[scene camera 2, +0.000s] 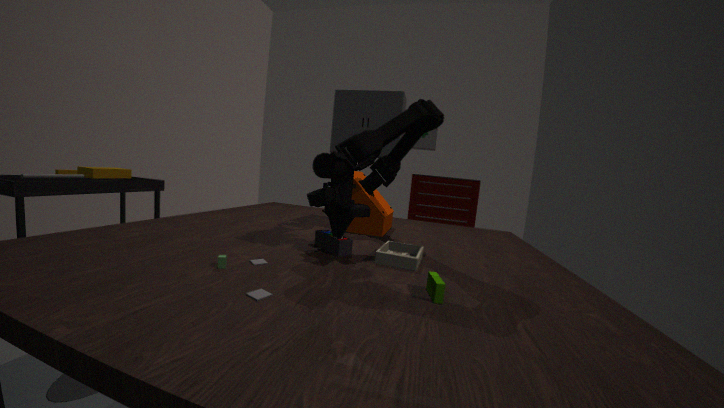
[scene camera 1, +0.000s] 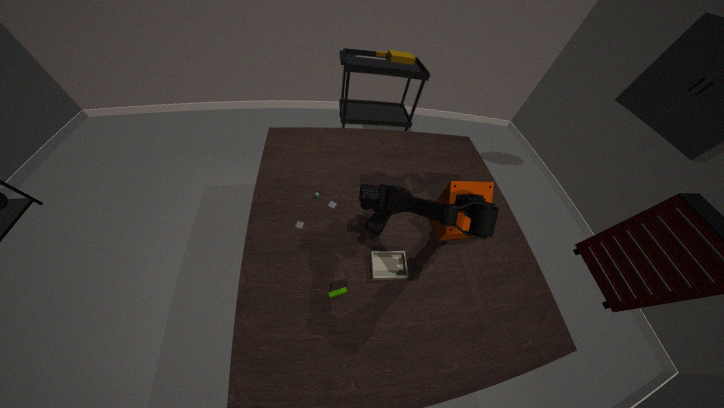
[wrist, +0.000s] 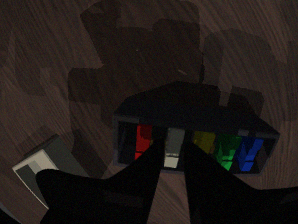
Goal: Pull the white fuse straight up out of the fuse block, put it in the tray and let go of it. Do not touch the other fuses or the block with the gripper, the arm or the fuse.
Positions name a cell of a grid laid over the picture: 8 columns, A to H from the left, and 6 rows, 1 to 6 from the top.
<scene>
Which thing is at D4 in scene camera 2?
The gripper.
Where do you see a white tray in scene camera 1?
E4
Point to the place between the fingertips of the gripper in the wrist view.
At E4
</scene>
